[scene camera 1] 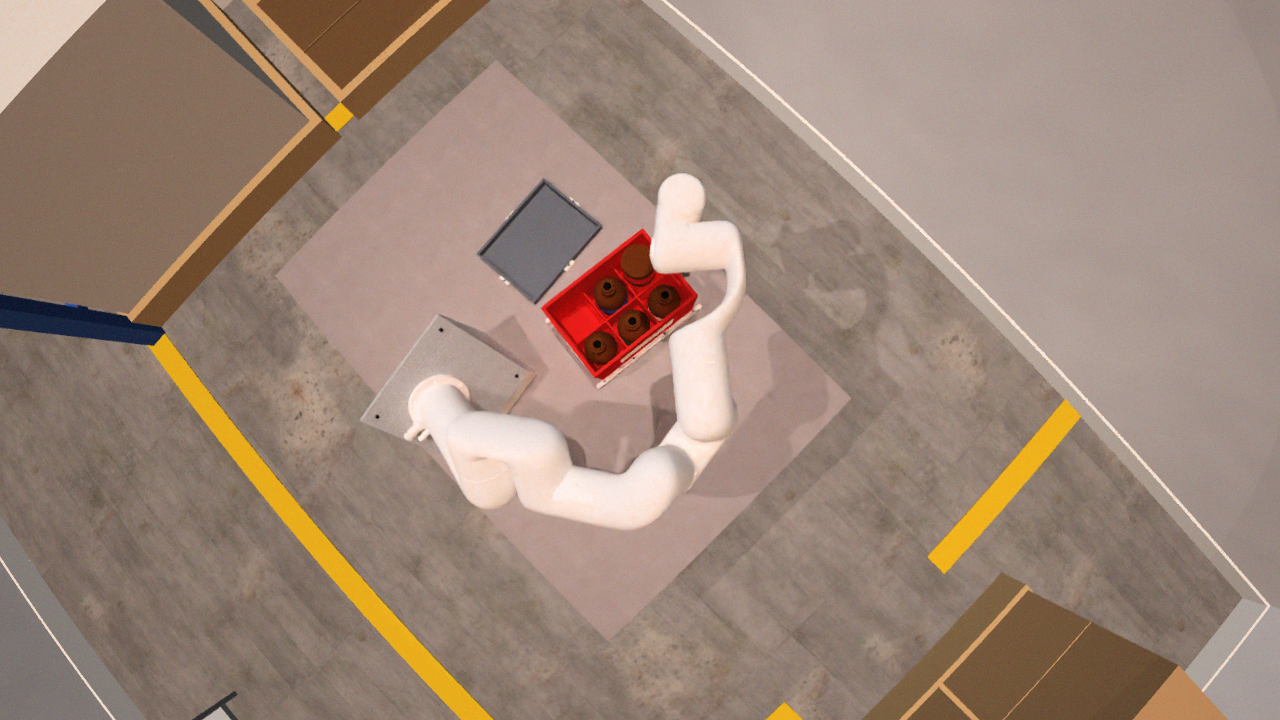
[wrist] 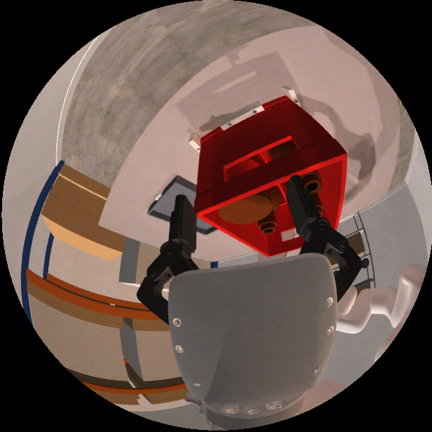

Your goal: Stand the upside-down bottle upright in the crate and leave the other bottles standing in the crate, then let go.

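Seen in the pictures: arm's base, origin of its link: (scene camera 1: 439,401).
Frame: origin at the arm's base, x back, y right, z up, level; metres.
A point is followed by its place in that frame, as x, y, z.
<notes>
The upside-down bottle (scene camera 1: 636,262) {-0.493, 0.097, -0.039} (wrist: 246,209) shows its round brown base upward in a corner compartment of the red crate (scene camera 1: 566,350) {-0.261, 0.093, -0.172} (wrist: 270,182). Several other brown bottles stand neck up in the crate, among them one beside it (scene camera 1: 609,292) {-0.407, 0.099, -0.040}, one at the near long side (scene camera 1: 632,325) {-0.387, 0.183, -0.039}, one at the corner (scene camera 1: 598,346) {-0.307, 0.160, -0.039} and one near the arm (scene camera 1: 664,300). One compartment holds no bottle. My gripper (wrist: 239,193) is open, with nothing between its fingers. In the wrist view the fingers appear on either side of the upturned base, the right one over the crate. The arm hides the gripper in the scene view.
A dark grey tray (scene camera 1: 539,240) {-0.401, -0.153, -0.197} (wrist: 175,200) lies beside the crate on the pale mat (scene camera 1: 429,205) {-0.279, -0.438, -0.201}. The arm's metal base plate (scene camera 1: 447,353) {-0.092, -0.042, 0.039} is at the mat's left side. Large brown boxes (scene camera 1: 143,161) stand farther left. The arm curves around the crate's right side.
</notes>
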